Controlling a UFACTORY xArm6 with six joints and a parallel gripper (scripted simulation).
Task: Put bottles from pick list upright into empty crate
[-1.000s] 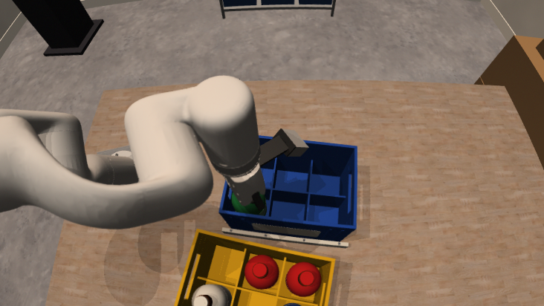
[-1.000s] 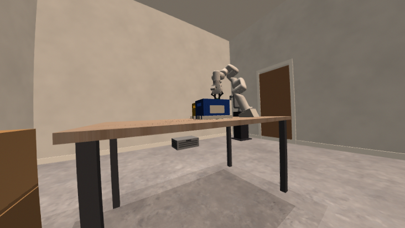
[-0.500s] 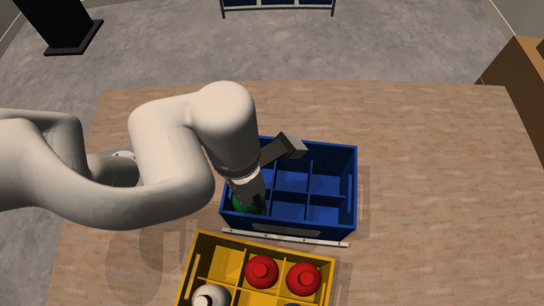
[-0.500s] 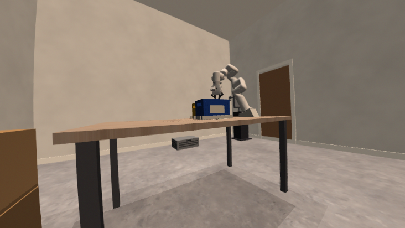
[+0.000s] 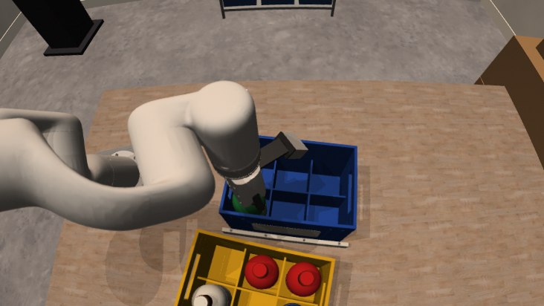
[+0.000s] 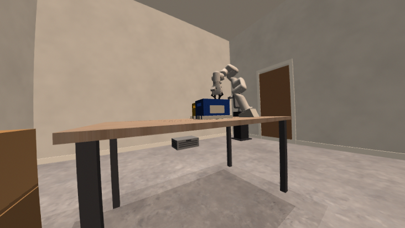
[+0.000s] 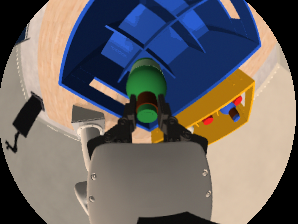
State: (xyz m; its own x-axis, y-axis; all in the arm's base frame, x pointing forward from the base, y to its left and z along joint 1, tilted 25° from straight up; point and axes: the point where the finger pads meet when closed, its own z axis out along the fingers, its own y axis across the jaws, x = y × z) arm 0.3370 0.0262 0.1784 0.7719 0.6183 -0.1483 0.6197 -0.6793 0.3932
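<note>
Now: hand 7 cm above the green-capped bottle. From my hand the other things lie so: yellow crate: 19 cm to the right, 10 cm below, 4 cm ahead; then red bottle: 16 cm to the right, 13 cm ahead, 10 cm below; then blue crate: 10 cm below, 9 cm ahead, 4 cm to the left.
</note>
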